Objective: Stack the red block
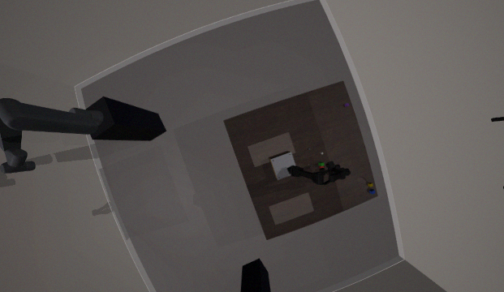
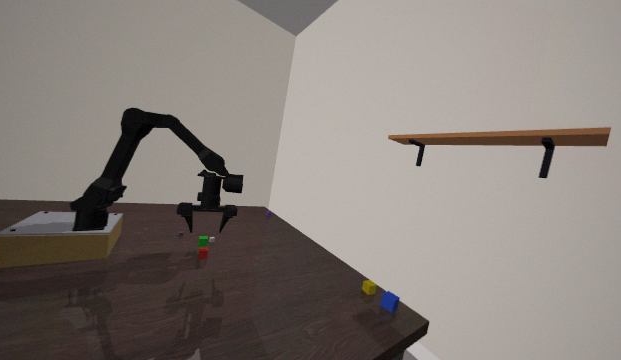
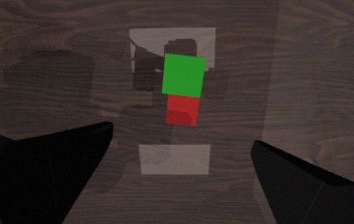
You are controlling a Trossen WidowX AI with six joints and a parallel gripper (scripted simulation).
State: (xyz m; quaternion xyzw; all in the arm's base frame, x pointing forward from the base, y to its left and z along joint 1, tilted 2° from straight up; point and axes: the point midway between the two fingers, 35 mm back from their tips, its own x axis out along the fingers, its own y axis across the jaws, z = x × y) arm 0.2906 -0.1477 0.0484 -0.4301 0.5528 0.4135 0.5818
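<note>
My gripper tip is now 10 mm short of the green block, 30 mm to the right of it and 50 mm above it. From my gripper tip the other things lie so: red block 80 mm below; then blue block 390 mm ahead, 530 mm to the right, 70 mm below; then yellow block 400 mm ahead, 450 mm to the right, 80 mm below.
</note>
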